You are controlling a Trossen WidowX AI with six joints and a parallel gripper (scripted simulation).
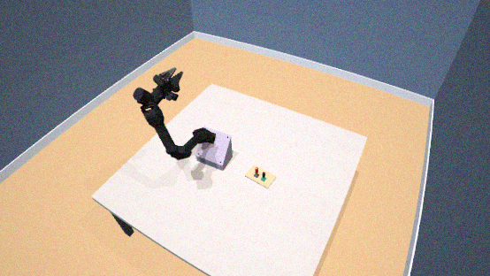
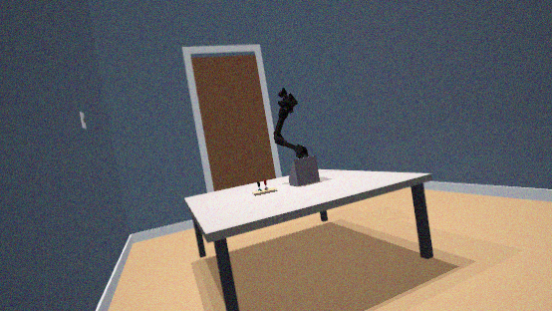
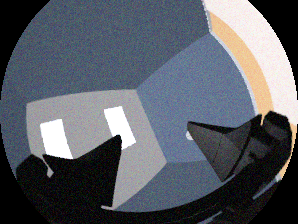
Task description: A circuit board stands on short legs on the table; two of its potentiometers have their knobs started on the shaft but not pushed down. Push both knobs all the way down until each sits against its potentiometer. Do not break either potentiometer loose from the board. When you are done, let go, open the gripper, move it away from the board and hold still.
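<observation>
Right now the red knob is 640 mm below my gripper tip, 340 mm ahead of it and 100 mm to the left of it. Also, from my gripper tip: dark knob 640 mm below, 390 mm ahead, 90 mm to the left.
</observation>
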